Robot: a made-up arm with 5 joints.
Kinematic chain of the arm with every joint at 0, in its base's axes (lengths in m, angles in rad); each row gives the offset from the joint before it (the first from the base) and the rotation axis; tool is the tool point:
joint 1: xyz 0 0 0.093 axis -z
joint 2: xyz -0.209 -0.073 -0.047 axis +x
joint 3: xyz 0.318 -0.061 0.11 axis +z
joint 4: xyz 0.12 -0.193 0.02 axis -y
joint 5: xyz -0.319 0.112 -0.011 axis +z
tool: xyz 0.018 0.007 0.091
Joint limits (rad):
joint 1: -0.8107..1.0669
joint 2: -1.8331..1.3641
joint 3: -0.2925..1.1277
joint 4: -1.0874..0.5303
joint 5: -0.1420..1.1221
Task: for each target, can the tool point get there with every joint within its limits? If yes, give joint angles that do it. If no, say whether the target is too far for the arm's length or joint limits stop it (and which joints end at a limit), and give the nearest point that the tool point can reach.
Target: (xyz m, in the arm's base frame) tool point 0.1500 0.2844 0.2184
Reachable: yes | joints 0.2230 -1.4900 0.2365 -0.7608 0.1326
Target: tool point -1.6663 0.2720 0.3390
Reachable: no: too far | nearest point -0.3872 -0.1919 0.1298 | short by 1.377 m
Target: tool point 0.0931 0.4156 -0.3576
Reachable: no: joint limits stop it (at a limit: joint 2, joint 3, joint 4) | nearest point 0.0900 0.4018 -0.0240 | short by 0.334 m
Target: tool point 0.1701 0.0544 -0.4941
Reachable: no: joint limits stop it (at a limit: joint 1, joint 2, joint 3, joint 4, joint 5) | nearest point 0.1754 -0.0544 -0.2036 | short by 0.310 m
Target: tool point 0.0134 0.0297 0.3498
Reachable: yes | joints 0.5559 -1.0377 0.5346 -0.1176 0.3074
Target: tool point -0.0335 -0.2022 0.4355
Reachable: yes | joints 0.3797 -0.0318 0.2229 -0.6551 0.9816
